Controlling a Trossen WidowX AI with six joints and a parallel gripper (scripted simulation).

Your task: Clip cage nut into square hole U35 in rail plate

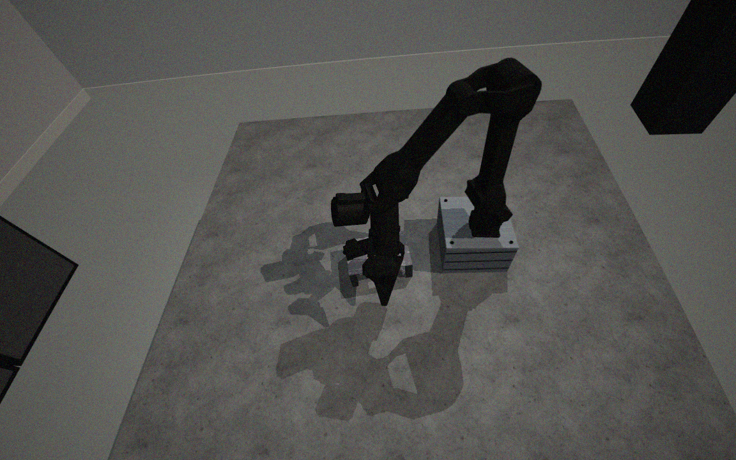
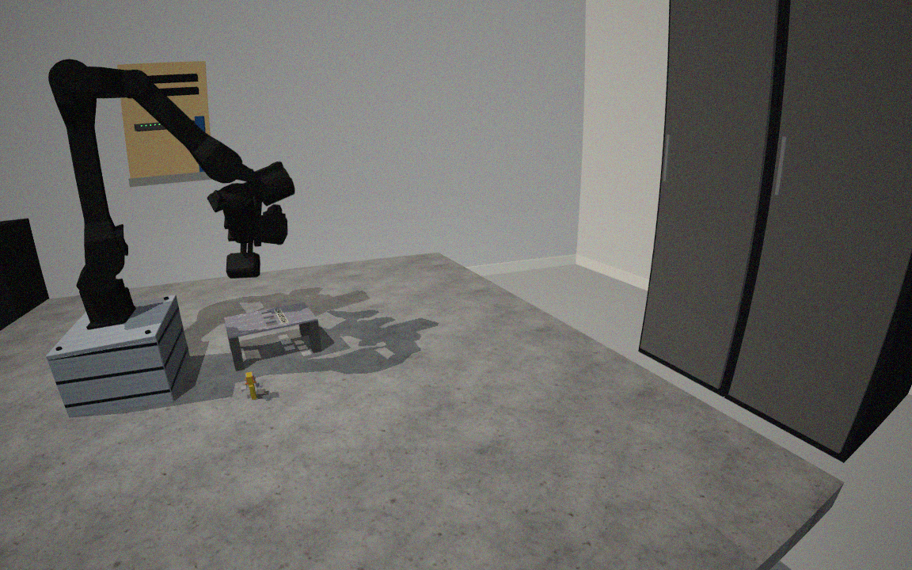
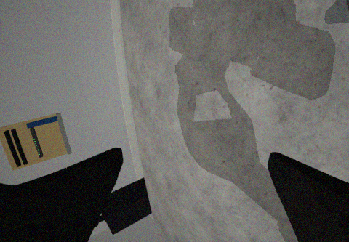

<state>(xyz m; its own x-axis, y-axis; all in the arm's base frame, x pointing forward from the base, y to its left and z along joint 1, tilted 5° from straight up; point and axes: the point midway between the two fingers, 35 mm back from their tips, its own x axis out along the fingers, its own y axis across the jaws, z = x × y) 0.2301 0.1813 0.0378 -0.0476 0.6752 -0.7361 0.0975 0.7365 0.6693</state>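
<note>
Now: gripper tip 6 cm short of the label, 16 cm to the left of it and 9 cm above it. Also, from my gripper tip: cage nut 33 cm to the right, 13 cm below.
</note>
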